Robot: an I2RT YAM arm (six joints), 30 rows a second.
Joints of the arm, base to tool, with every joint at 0 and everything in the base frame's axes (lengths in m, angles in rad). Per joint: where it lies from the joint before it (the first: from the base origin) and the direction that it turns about. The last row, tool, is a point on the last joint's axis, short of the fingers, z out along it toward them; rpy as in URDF.
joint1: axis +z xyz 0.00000 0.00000 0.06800
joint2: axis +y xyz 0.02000 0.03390 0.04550
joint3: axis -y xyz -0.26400 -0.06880 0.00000
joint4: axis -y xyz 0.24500 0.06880 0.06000
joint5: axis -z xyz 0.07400 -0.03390 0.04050
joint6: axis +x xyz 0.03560 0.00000 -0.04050
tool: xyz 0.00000 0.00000 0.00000 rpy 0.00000 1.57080 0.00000
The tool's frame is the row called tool.
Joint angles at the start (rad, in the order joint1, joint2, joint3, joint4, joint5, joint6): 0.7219 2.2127 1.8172 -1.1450 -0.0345 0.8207
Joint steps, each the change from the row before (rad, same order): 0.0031 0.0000 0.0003 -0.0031 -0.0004 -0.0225; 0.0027 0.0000 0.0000 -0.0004 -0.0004 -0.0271; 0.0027 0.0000 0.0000 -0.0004 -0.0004 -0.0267; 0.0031 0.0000 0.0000 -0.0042 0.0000 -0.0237; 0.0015 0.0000 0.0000 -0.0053 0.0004 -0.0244; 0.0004 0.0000 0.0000 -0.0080 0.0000 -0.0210
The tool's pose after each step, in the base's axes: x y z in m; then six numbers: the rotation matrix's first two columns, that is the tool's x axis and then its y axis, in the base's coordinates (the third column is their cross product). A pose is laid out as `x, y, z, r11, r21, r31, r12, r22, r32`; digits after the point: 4 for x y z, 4 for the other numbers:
0.3212, 0.2863, 0.1765, -0.9973, 0.0725, 0.0058, 0.0727, 0.9964, 0.0440
0.3204, 0.2871, 0.1765, -0.9991, 0.0428, 0.0052, 0.0430, 0.9981, 0.0442
0.3196, 0.2880, 0.1765, -0.9999, 0.0134, 0.0045, 0.0136, 0.9989, 0.0443
0.3184, 0.2886, 0.1765, -0.9999, -0.0133, 0.0067, -0.0131, 0.9990, 0.0417
0.3175, 0.2887, 0.1764, -0.9992, -0.0392, 0.0094, -0.0388, 0.9985, 0.0381
0.3168, 0.2883, 0.1764, -0.9981, -0.0605, 0.0149, -0.0599, 0.9976, 0.0333

